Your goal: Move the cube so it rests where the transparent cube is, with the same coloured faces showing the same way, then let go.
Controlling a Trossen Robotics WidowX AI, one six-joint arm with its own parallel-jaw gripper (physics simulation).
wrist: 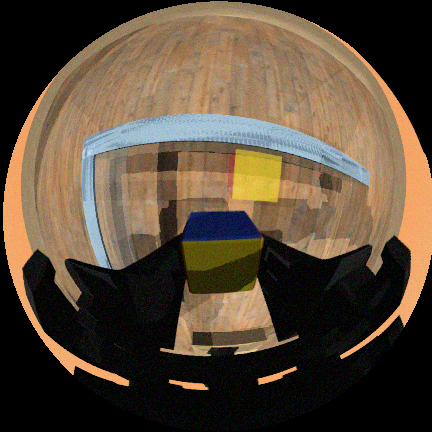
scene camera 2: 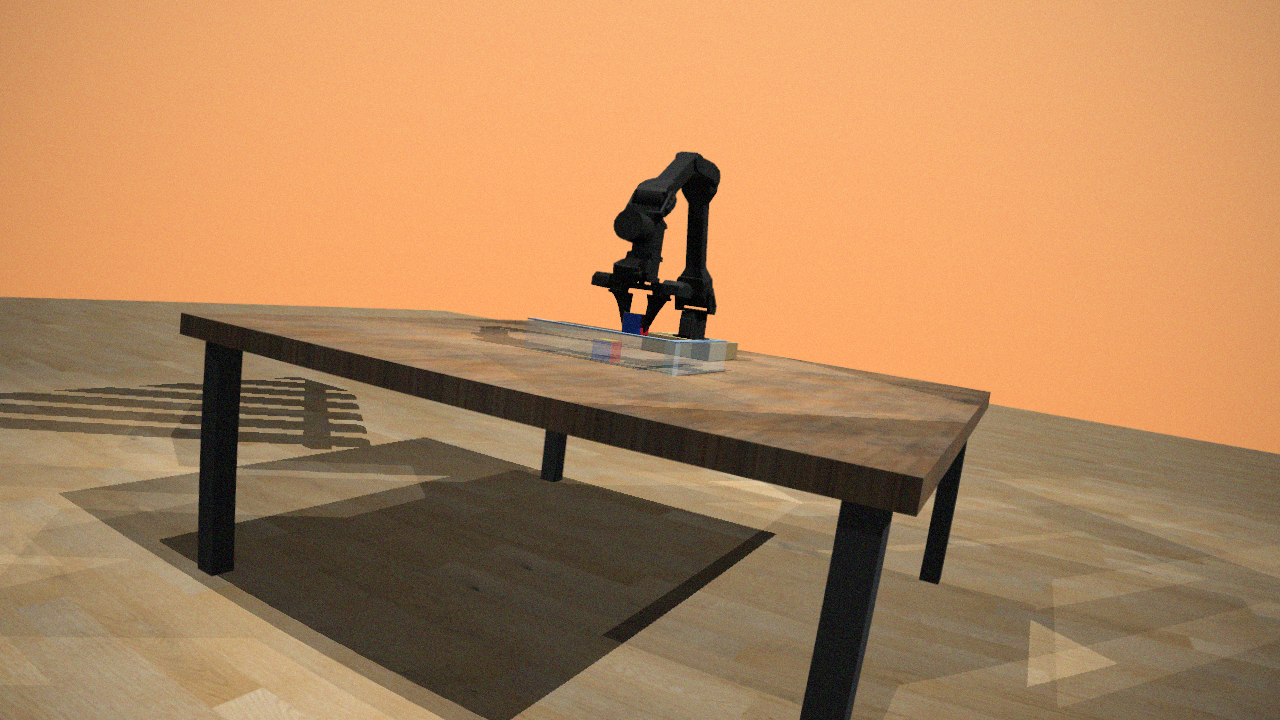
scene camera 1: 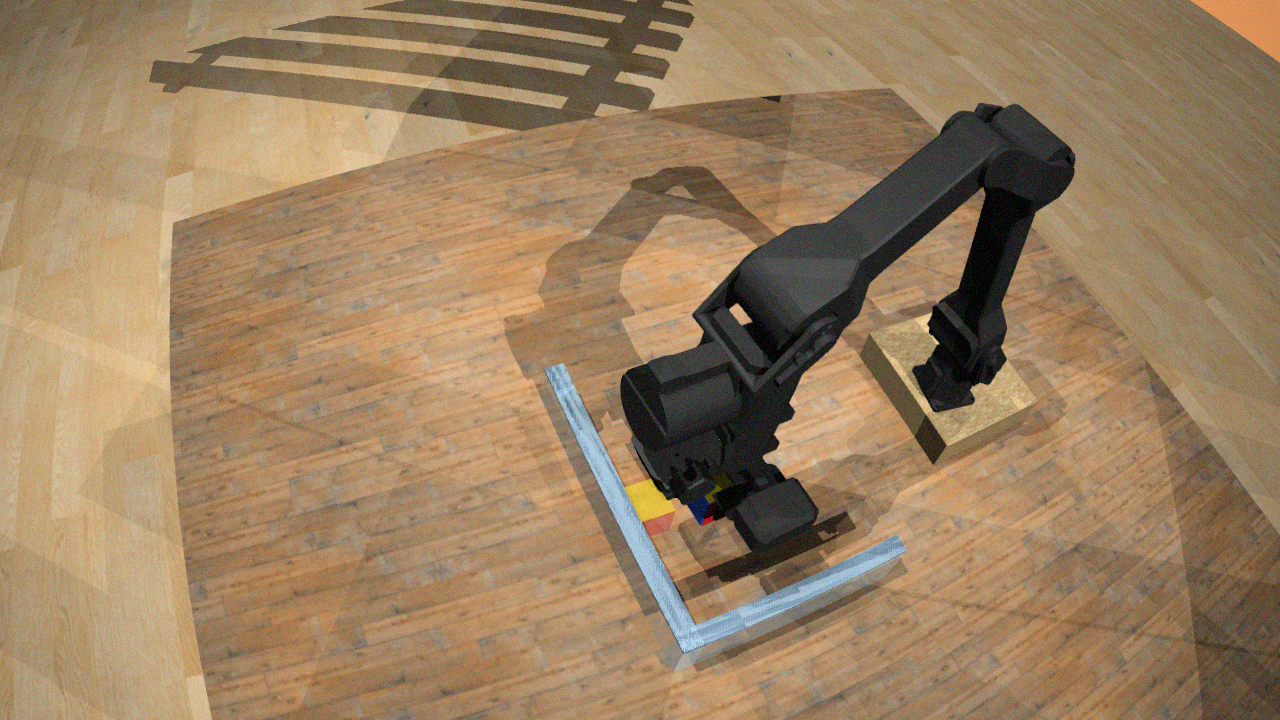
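Seen in the pictures: gripper, fingertip midpoint: (wrist: 218, 236) (scene camera 2: 634, 330) (scene camera 1: 706, 499); arm's base at its link origin: (wrist: 221, 350) (scene camera 2: 691, 338) (scene camera 1: 943, 386).
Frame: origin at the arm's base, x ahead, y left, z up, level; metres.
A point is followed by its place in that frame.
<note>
The solid cube (scene camera 1: 700, 509) {x 0.340, y 0.100, z 0.034 m} (scene camera 2: 631, 322) {x 0.343, y 0.088, z 0.036 m} (wrist: 222, 265) {x 0.327, y 0.085, z 0.053 m} is held above the table. In the wrist view its yellow face is turned to the camera and its blue face points away from the arm; a little red shows in both scene views. The gripper (scene camera 1: 713, 502) {x 0.328, y 0.085, z 0.021 m} (scene camera 2: 634, 325) {x 0.328, y 0.085, z 0.021 m} (wrist: 223, 252) {x 0.328, y 0.085, z 0.021 m} is shut on it, one finger on each side. The transparent cube (scene camera 1: 648, 501) {x 0.373, y 0.064, z -0.001 m} (scene camera 2: 605, 350) (wrist: 256, 176) {x 0.373, y 0.063, z -0.002 m} sits on the table by the inner side of the long wall, yellow on top, with blue and red sides in scene camera 2. The held cube is apart from it, higher and nearer the arm's base.
A low, see-through, light-blue L-shaped wall (scene camera 1: 593, 447) {x 0.413, y 0.009, z 0.019 m} (scene camera 2: 698, 351) {x 0.289, y 0.209, z 0.000 m} (wrist: 200, 128) {x 0.395, y 0.112, z 0.019 m} stands around two sides of the work area, its long side just beyond the transparent cube. The arm's base stands on a tan block (scene camera 1: 899, 347) {x 0.033, y -0.064, z 0.000 m} (scene camera 2: 731, 350) {x -0.094, y 0.056, z -0.019 m}. Shadows cross the wooden table (scene camera 1: 358, 358) {x 0.640, y -0.188, z -0.041 m} (scene camera 2: 760, 420) {x 0.621, y 0.529, z -0.042 m}.
</note>
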